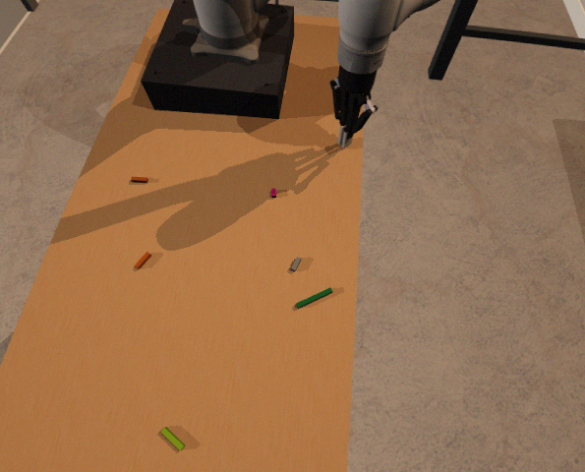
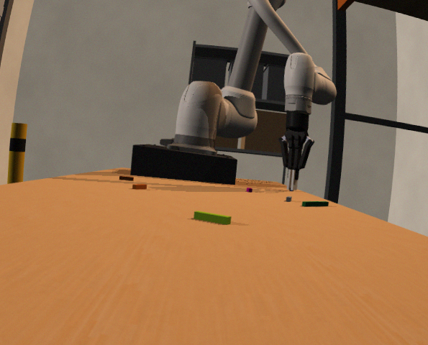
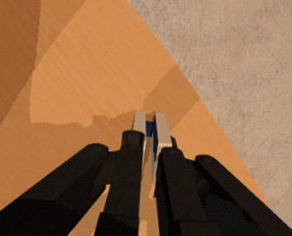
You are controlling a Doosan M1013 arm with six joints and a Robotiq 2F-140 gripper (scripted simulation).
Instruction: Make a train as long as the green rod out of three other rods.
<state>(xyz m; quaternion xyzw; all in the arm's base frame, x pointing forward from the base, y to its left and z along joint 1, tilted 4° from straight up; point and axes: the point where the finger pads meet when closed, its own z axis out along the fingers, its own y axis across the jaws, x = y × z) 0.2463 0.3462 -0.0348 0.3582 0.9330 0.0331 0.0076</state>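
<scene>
Now: the magenta rod 180 mm ahead of my hand, 150 mm to the right of it and 30 mm below it. The rest, counted from my hand: green rod 410 mm ahead, 20 mm to the right, 30 mm below; then blue rod 30 mm below; then grey rod 350 mm ahead, 70 mm to the right, 30 mm below.
</scene>
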